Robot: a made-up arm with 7 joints. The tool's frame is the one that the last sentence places.
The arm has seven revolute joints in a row. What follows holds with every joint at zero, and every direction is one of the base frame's.
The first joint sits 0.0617 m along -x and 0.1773 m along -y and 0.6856 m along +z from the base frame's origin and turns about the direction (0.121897, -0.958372, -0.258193).
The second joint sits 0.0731 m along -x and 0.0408 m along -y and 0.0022 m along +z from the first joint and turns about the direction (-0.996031, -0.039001, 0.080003).
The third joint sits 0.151 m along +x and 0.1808 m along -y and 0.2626 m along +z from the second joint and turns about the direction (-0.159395, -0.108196, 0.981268).
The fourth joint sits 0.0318 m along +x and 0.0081 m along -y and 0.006 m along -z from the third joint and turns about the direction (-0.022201, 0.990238, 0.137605).
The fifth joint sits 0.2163 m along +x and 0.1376 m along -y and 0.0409 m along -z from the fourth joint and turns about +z.
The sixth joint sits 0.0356 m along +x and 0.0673 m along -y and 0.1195 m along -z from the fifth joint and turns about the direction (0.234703, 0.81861, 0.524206).
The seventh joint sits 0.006 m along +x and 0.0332 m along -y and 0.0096 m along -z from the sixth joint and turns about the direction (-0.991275, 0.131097, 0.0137).
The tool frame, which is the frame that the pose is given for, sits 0.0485 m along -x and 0.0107 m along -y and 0.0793 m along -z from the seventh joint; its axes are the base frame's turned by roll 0, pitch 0 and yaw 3.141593 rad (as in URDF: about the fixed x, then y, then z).
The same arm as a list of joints. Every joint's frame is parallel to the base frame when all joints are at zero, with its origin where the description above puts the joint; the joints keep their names.
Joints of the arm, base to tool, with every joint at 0 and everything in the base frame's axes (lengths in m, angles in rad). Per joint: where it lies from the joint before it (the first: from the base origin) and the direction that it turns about. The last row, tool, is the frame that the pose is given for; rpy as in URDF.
joint 1: xyz -0.0617 -0.1773 0.6856 axis 0.121897 -0.958372 -0.258193
joint 2: xyz -0.0731 -0.0408 0.0022 axis -0.996031 -0.039001 0.080003
joint 3: xyz 0.151 -0.1808 0.2626 axis -0.159395 -0.108196 0.981268
joint 4: xyz 0.0318 -0.0081 -0.006 axis -0.022201 0.990238 0.137605
joint 5: xyz 0.2163 -0.1376 -0.0409 axis +z
joint 6: xyz 0.0356 -0.0673 -0.1195 axis 0.234703 0.81861 0.524206
joint 7: xyz 0.006 -0.0332 -0.0096 axis -0.991275 0.131097 0.0137
tool: xyz -0.0485 -0.0107 -0.0793 rpy 0 0 -3.1416

